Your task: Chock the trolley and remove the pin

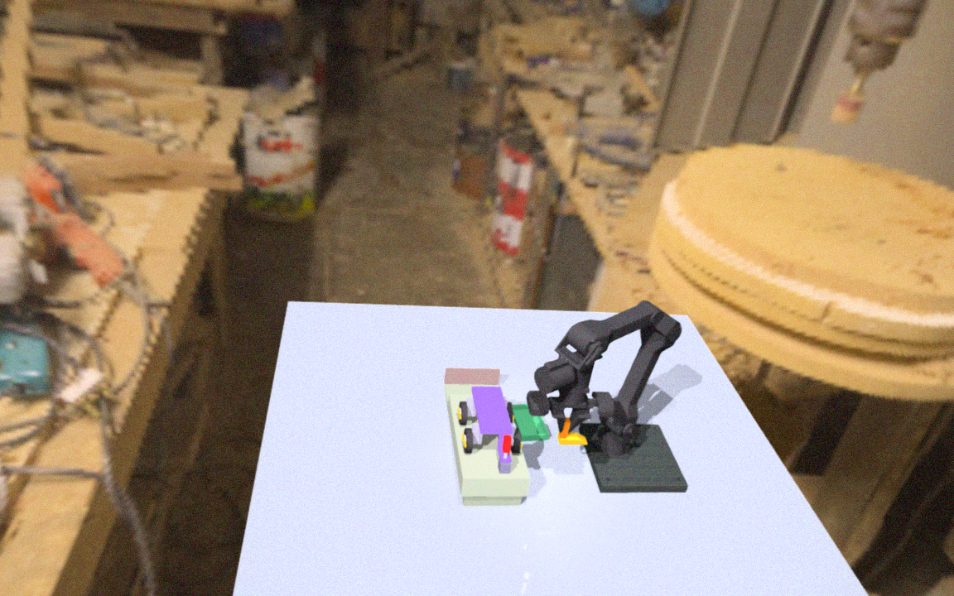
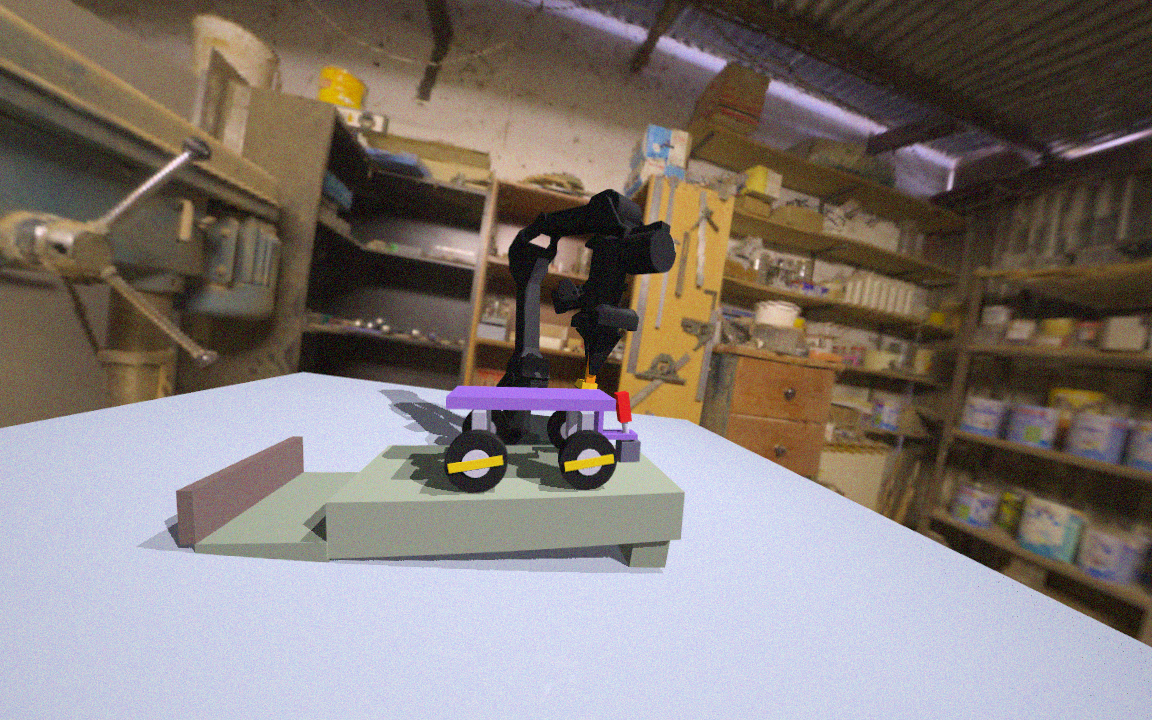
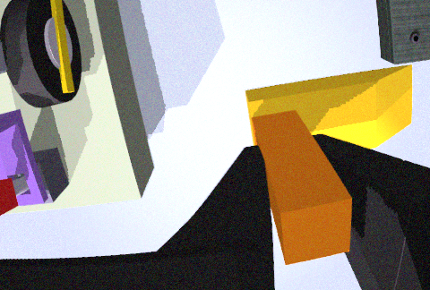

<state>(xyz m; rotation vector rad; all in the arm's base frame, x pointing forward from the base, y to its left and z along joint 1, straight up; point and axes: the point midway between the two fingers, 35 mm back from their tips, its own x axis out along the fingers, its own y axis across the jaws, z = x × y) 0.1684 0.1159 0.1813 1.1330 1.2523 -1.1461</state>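
The purple trolley lies 16 cm ahead of my gripper tip, 8 cm to the right of it and 6 cm below it. From my gripper tip the other things lie so: yellow chock (2 cm behind, 1 cm below); then red-headed stop pin (13 cm ahead, 4 cm below, 3 cm to the left); then grey-green ramp (16 cm ahead, 13 cm below, 8 cm to the right).
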